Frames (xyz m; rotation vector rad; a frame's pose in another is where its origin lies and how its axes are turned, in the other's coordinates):
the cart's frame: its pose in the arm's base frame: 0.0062 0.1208 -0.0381 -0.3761 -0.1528 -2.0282
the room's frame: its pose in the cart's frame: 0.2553 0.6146 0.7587 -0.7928 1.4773 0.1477
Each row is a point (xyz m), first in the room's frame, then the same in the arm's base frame.
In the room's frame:
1: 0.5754 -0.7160 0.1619
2: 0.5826 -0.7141 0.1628
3: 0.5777 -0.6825 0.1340
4: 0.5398 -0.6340 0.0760
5: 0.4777 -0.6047 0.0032
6: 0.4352 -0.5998 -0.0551
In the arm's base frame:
1: -0.3030 -0.4512 0.7056
2: -0.3054 -0.4534 0.6989
3: -0.2802 -0.4239 0.6804
4: -0.2257 -0.3595 0.6743
5: -0.1748 -0.2763 0.6966
6: -0.1532 -0.2112 0.7194

